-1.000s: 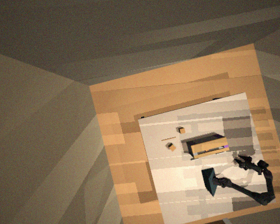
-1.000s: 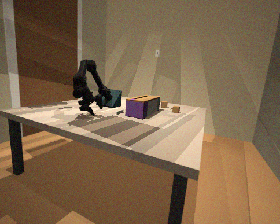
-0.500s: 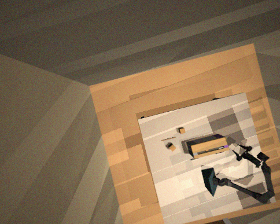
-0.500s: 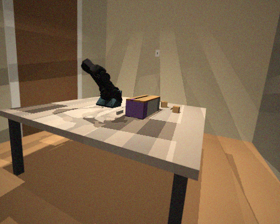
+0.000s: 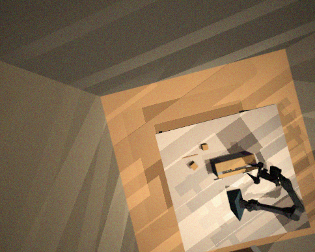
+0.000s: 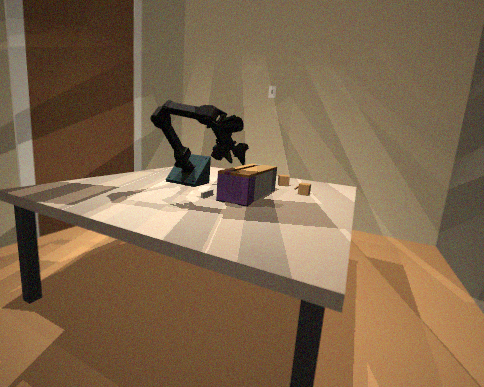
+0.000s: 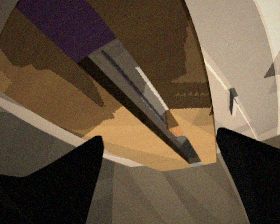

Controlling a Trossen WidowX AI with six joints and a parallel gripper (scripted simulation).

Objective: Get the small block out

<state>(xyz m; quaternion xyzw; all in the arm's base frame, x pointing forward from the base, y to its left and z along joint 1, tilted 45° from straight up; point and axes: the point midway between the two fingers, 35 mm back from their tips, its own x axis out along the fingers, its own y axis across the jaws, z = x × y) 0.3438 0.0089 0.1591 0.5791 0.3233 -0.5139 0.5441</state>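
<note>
Right now my gripper tip is 1 cm past the box, 8 cm to the right of it and 9 cm above it. The rest, counted from my gripper tip: thin stick 15 cm ahead, 48 cm to the left, 15 cm below.
</note>
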